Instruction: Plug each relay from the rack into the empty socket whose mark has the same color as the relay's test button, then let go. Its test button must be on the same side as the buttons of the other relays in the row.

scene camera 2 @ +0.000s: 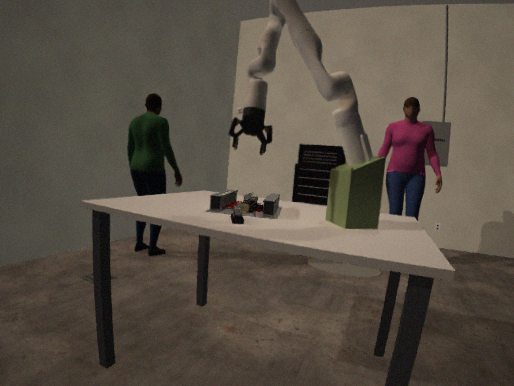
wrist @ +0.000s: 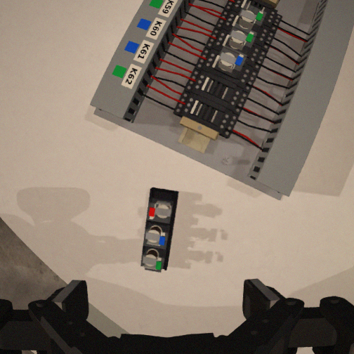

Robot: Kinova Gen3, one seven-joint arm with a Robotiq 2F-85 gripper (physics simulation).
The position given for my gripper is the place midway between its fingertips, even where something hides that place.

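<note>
I can see my gripper (scene camera 2: 248,151) from out in the scene, and from the wrist I find the gripper (wrist: 165,298) too.
</note>
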